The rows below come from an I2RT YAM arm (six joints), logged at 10 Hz.
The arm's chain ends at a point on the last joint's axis. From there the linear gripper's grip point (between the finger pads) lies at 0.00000 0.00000 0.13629 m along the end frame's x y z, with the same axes.
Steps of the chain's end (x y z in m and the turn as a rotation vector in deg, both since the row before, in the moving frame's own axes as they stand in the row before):
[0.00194, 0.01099, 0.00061, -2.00, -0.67, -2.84]
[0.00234, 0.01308, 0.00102, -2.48, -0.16, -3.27]
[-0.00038, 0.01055, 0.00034, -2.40, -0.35, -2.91]
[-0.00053, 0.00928, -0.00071, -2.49, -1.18, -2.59]
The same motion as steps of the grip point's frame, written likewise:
[0.00047, 0.01578, 0.00052, -2.00, -0.67, -2.84]
[0.00213, 0.01899, 0.00089, -2.48, -0.16, -3.27]
[-0.00107, 0.01628, 0.00022, -2.40, -0.35, -2.91]
[-0.00320, 0.01526, -0.00087, -2.49, -1.18, -2.59]

